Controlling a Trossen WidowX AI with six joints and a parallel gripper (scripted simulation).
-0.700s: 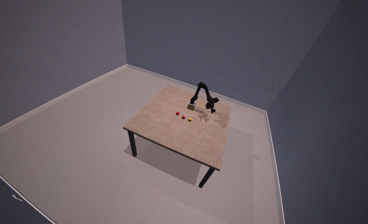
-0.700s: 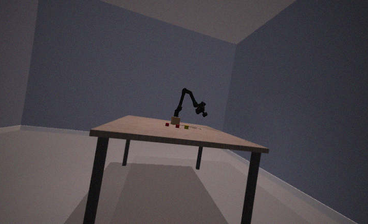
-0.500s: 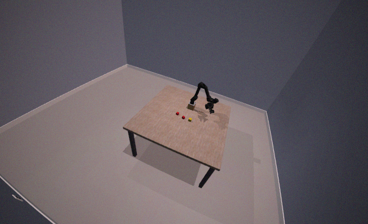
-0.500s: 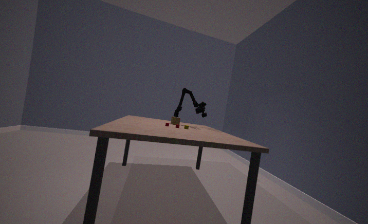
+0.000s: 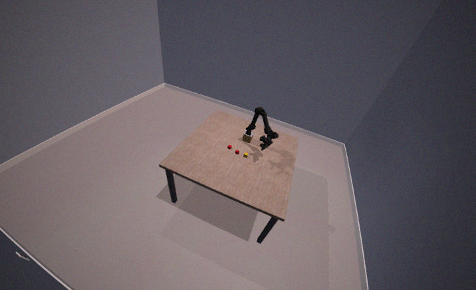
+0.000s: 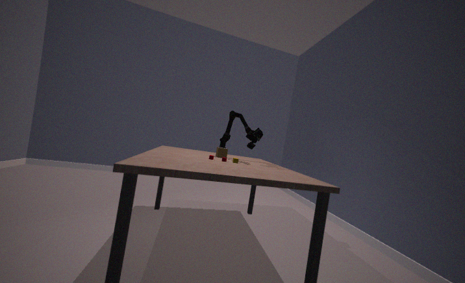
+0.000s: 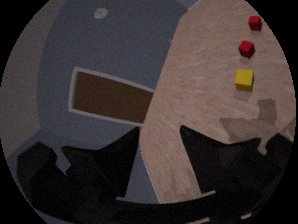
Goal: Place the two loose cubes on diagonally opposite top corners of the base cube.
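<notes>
The yellow cube lies 50 mm behind my gripper tip, 160 mm to the right of it and 180 mm below it. From my gripper tip the other things lie so: red cube (60 mm behind, 260 mm to the right, 190 mm below).
</notes>
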